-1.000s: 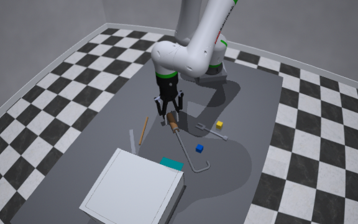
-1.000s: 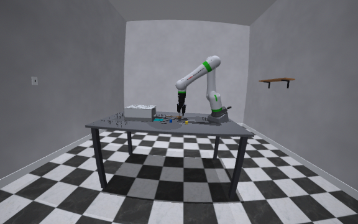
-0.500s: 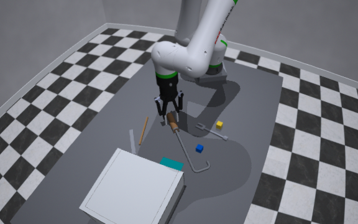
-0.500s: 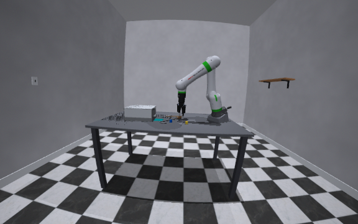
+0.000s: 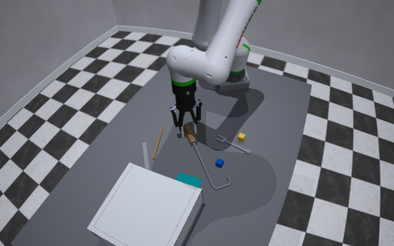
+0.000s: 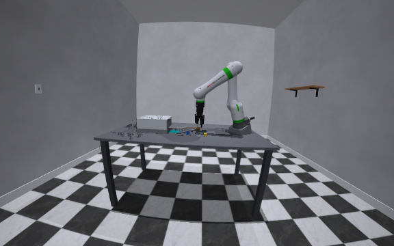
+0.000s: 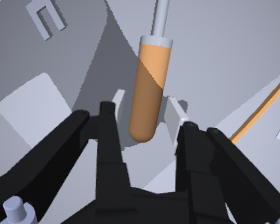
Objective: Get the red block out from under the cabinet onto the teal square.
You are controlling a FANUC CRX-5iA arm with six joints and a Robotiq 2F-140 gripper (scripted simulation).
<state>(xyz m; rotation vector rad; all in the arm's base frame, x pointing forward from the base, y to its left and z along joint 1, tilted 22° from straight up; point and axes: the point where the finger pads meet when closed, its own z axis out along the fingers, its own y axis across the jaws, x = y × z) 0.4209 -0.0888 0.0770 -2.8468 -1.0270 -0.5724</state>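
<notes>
Now: the thin wooden stick 10 cm ahead of my hand, 10 cm to the right of it and 3 cm below it. Round my hand: blue cube (12 cm ahead, 19 cm to the left, 2 cm below); hook tool (8 cm ahead, 12 cm to the left, 2 cm below); grey fork-ended tool (21 cm to the left, 3 cm below).
</notes>
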